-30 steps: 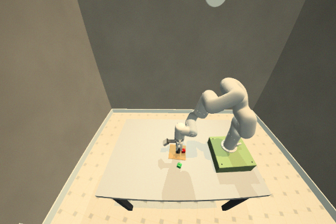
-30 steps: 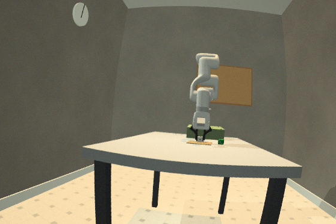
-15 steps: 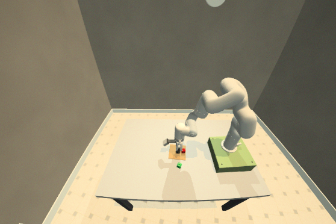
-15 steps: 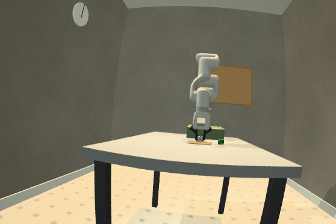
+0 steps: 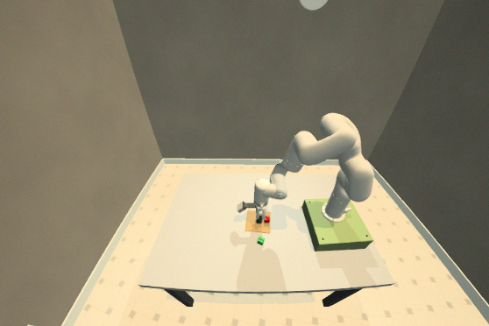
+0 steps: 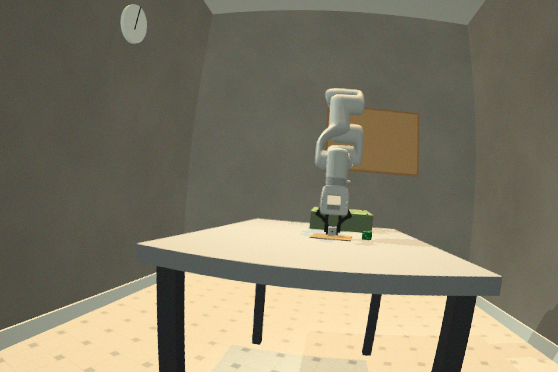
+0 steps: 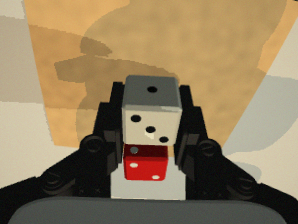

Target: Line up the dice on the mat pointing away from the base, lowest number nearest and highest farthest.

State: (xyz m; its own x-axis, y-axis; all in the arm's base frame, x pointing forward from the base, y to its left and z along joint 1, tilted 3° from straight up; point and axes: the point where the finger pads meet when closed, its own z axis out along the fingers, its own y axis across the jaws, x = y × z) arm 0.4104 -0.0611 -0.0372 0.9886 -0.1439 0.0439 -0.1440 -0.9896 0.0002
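Now: hand 1 cm above the white die. The rest, counted from my hand: red die: 4 cm behind, 1 cm to the left, 1 cm below; then green die: 13 cm to the left, 2 cm below, 1 cm ahead; then mat: 3 cm below.
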